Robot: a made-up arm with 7 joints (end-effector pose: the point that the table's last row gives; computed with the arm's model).
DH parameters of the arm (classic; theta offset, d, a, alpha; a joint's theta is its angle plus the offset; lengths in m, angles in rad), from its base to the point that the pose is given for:
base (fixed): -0.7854 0 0.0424 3.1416
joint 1: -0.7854 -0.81 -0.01 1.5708
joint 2: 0 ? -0.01 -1.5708
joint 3: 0 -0.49 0.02 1.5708
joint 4: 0 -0.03 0.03 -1.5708
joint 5: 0 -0.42 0.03 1.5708
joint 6: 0 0 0.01 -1.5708
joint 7: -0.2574 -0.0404 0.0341 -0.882
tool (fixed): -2.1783 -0.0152 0 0
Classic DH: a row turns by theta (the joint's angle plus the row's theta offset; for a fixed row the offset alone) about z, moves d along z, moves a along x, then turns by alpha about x.
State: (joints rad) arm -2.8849 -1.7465 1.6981 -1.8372 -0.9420 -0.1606 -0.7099
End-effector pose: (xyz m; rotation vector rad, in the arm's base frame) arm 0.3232 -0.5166 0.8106 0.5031 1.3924 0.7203
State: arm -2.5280 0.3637 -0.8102 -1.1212 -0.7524 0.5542 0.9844
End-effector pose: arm 0.1571 0.2014 1.6274 -1.9137 1.3103 0.9783
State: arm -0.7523 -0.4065 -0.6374 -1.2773 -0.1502 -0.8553 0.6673
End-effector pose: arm -0.1825 -0.6678 1.3017 0.5472 1.0743 2.0040
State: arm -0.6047 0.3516 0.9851 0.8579 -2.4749 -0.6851 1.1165
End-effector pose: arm 0.6213 -0.0713 1.4821 -0.2466 -2.5388 -0.3980
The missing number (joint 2, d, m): -0.04
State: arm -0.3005 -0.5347 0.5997 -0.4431 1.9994 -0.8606 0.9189
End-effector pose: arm -0.5912 -0.1969 1.5205 -2.3759 1.2996 -0.1545
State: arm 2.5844 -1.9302 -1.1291 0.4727 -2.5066 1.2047 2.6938
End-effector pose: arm 0.8503 0.2817 0.5395 -0.5414 -0.3508 -2.7469
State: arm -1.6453 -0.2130 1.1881 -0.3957 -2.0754 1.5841 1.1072
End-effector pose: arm -0.0435 -0.2334 1.6305 -0.1938 0.6843 -1.3031
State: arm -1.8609 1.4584 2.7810 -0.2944 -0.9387 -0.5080 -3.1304
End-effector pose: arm -0.2674 0.8460 0.8735 2.3387 -0.0464 0.9111
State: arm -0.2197 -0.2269 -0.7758 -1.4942 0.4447 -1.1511 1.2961
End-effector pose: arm -0.2962 -0.5052 1.2750 1.6596 0.9244 2.4781
